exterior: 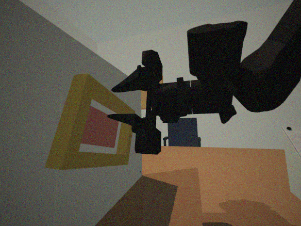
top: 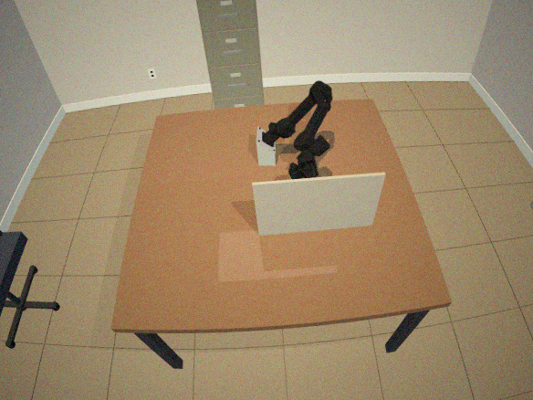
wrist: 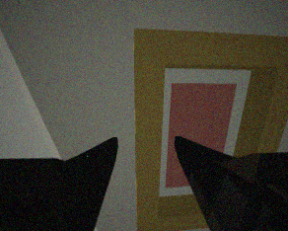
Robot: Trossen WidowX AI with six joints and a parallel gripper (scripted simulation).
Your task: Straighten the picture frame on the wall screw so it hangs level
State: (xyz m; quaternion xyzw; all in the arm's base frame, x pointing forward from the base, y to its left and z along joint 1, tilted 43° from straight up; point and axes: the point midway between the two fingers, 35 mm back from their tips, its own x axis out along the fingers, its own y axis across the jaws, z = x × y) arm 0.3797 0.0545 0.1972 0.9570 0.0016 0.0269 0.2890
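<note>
My gripper tip is 2 cm to the right of the picture frame and 5 cm above it. Round my gripper tip: grey wall panel: 1 cm ahead, 2 cm to the left, 6 cm below.
</note>
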